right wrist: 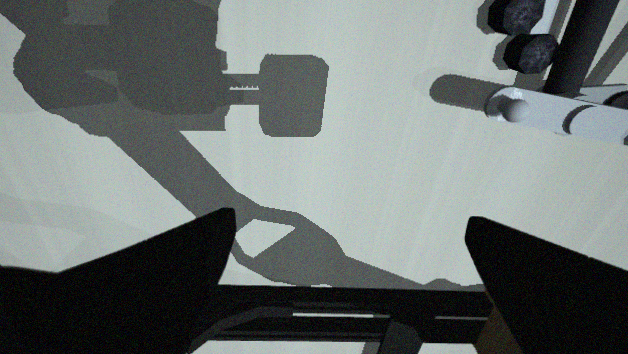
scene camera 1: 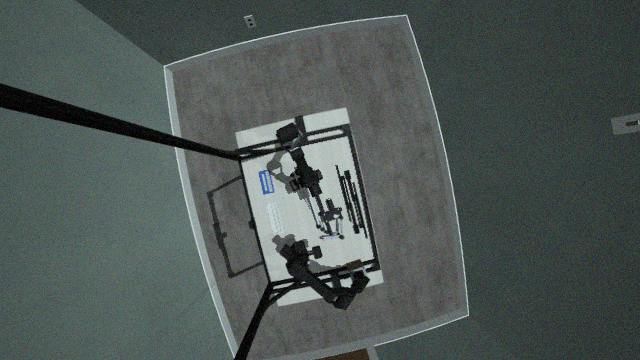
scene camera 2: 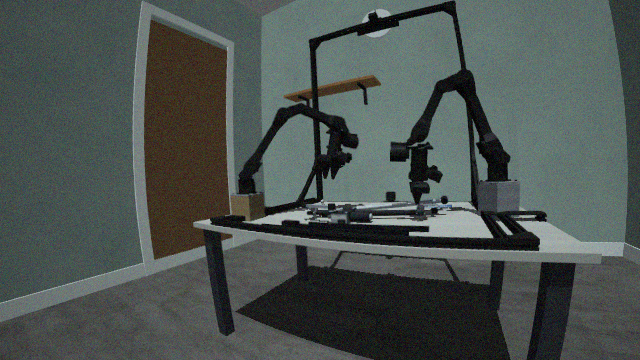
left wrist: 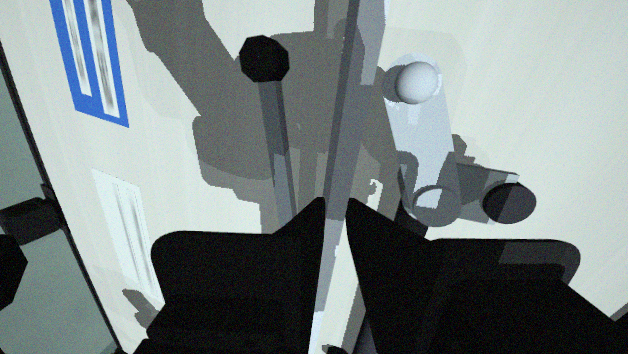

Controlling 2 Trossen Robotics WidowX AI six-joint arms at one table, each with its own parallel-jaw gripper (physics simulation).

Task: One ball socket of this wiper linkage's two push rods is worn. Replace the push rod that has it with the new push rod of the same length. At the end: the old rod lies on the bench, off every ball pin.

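The wiper linkage (scene camera 1: 331, 218) (scene camera 2: 348, 214) lies in the middle of the white table (scene camera 1: 326, 121) (scene camera 2: 451, 225). My left gripper (scene camera 1: 308, 193) (scene camera 2: 419, 201) (left wrist: 334, 205) is down at the linkage, shut on a thin grey push rod (left wrist: 342, 140). In the left wrist view a second rod with a black socket end (left wrist: 264, 57) lies just left of it. A bare ball pin (left wrist: 416, 82) stands on a pale crank arm (left wrist: 426, 147) to the right. My right gripper (scene camera 1: 294, 250) (scene camera 2: 329, 173) (right wrist: 349, 223) is open and empty, high above bare table.
Several long dark bars (scene camera 1: 351, 200) (scene camera 2: 354, 226) lie along one table edge. A blue card (scene camera 1: 266, 182) and a white card (scene camera 1: 275, 218) lie on the other side. A black gantry frame (scene camera 1: 354, 150) (scene camera 2: 315, 107) surrounds the table. A small black block (scene camera 2: 391, 196) stands at the back.
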